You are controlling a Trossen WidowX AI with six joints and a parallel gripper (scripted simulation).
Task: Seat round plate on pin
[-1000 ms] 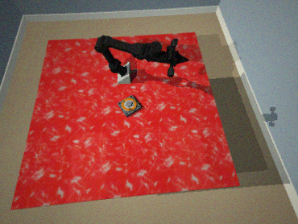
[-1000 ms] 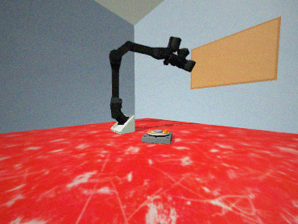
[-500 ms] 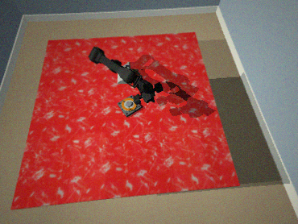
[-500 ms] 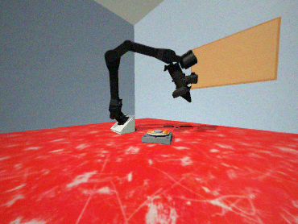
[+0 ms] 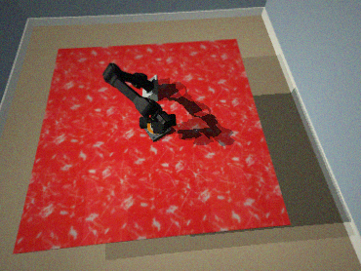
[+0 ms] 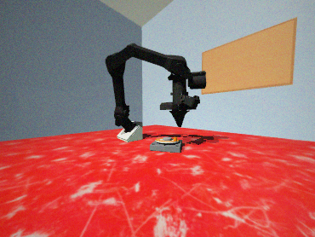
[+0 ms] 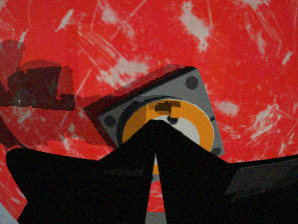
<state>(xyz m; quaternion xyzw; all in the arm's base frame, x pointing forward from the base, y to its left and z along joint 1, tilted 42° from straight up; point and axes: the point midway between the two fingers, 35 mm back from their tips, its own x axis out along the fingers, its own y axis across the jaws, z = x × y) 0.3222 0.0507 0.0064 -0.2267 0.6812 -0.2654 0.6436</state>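
Right now my gripper tip is 5 cm past the grey square base, 2 cm to the left of it and 7 cm above it.
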